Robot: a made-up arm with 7 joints. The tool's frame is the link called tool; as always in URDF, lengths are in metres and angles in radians. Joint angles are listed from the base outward. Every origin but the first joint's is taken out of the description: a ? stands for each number. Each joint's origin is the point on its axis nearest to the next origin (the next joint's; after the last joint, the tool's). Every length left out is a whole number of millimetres.
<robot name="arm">
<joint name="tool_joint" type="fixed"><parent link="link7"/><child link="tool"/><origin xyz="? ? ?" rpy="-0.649 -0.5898 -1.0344"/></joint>
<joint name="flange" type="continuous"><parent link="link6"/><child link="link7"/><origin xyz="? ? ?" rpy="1.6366 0.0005 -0.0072"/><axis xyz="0 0 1"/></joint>
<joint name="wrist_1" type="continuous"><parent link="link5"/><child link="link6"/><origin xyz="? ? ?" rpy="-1.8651 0 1.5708"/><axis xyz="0 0 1"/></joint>
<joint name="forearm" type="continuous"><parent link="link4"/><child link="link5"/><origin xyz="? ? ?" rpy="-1.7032 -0.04 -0.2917"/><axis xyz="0 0 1"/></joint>
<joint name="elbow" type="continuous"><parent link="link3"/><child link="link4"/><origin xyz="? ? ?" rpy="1.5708 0 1.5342"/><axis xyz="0 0 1"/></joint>
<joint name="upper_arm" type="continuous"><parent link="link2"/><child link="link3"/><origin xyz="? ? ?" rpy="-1.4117 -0.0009 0.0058"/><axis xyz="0 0 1"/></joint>
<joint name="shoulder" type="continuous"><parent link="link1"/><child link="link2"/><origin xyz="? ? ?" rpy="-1.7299 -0.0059 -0.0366"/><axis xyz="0 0 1"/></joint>
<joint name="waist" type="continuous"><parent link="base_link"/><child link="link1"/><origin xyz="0.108 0.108 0.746" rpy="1.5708 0 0"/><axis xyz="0 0 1"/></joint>
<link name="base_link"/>
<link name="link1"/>
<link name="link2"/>
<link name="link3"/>
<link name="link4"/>
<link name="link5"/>
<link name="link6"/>
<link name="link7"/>
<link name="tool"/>
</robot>
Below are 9 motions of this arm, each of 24 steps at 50 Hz.
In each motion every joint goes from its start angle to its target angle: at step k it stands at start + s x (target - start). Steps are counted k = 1, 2, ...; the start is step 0. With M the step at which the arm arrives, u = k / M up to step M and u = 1 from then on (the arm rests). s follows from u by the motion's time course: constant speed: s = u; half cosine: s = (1 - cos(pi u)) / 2; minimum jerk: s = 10 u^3 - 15 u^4 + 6 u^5.
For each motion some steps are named. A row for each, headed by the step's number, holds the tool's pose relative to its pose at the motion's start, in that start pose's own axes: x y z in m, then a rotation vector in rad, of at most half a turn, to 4 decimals.
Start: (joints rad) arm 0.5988 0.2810 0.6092 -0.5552 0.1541 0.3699 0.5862
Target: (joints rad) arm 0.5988 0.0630 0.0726 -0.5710 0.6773 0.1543 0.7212
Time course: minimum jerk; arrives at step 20
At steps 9, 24:
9: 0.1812 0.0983 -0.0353 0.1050 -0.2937 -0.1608
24: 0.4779 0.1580 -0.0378 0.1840 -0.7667 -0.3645

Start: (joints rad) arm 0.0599 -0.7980 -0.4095 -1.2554 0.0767 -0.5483 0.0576
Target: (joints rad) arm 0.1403 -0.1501 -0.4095 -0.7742 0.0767 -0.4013 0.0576
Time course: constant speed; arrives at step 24
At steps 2, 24:
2: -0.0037 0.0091 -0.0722 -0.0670 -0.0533 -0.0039
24: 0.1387 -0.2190 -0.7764 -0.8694 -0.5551 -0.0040

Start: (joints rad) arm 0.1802 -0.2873 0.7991 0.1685 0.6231 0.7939 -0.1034
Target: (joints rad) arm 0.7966 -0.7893 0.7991 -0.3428 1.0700 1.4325 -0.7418
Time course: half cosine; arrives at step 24
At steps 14, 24:
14: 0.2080 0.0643 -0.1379 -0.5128 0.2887 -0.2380
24: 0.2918 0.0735 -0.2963 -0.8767 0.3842 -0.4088

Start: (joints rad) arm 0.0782 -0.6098 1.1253 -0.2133 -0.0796 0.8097 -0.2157
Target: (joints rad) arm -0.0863 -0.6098 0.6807 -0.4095 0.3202 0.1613 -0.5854
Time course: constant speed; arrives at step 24
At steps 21, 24:
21: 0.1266 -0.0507 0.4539 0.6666 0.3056 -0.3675
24: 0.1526 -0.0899 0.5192 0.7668 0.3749 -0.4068

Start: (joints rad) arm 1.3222 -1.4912 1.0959 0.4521 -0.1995 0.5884 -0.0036
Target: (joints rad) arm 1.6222 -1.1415 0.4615 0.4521 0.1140 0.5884 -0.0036
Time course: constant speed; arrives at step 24
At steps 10, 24:
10: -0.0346 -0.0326 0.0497 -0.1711 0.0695 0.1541
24: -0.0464 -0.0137 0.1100 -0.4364 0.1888 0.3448

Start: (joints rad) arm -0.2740 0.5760 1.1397 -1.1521 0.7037 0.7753 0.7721
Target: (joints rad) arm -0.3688 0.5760 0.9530 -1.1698 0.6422 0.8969 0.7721
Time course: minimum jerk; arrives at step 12
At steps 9, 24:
9: 0.0458 0.0282 -0.0121 -0.0409 0.1342 -0.0557
24: 0.0510 0.0315 -0.0134 -0.0449 0.1497 -0.0621

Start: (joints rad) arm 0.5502 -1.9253 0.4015 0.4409 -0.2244 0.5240 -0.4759
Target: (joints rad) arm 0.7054 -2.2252 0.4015 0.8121 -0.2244 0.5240 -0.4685
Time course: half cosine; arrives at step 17
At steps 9, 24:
9: 0.0710 0.3154 0.0315 0.0301 0.0321 -0.3611
24: 0.2061 0.5372 0.0671 0.0489 0.0716 -0.6577

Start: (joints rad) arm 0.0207 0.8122 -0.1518 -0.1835 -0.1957 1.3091 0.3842
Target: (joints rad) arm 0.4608 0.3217 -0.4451 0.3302 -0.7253 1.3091 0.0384
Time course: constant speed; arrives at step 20
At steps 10, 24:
10: 0.1827 -0.1386 0.5137 0.3241 0.5324 -0.2056
24: 0.5133 -0.5566 0.8721 0.6078 1.1840 -0.1697

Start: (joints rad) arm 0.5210 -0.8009 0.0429 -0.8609 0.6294 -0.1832 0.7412
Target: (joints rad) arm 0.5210 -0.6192 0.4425 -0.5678 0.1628 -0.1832 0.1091
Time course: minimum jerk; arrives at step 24
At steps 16, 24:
16: -0.1965 -0.0773 0.0207 -0.6743 0.5471 -0.0962
24: -0.2477 -0.1156 0.0291 -0.8729 0.6289 -0.1103

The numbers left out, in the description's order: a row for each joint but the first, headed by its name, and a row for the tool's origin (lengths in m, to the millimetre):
tool: -0.019 0.112 0
flange: 0.114 0.492 0
wrist_1: -0.31 0.049 0
forearm: -0.306 0.008 0
elbow: 0.102 -0.119 0
upper_arm: -0.093 -0.08 0
shoulder: -0.079 0.331 0

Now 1 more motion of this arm.
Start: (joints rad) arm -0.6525 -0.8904 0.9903 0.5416 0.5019 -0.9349 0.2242
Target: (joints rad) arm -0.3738 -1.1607 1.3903 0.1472 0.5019 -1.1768 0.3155
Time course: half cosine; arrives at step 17
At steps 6, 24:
6: -0.0052 -0.0215 0.0294 0.1059 -0.0196 -0.0176
24: -0.0192 -0.1349 0.1474 0.3566 0.0102 -0.0295

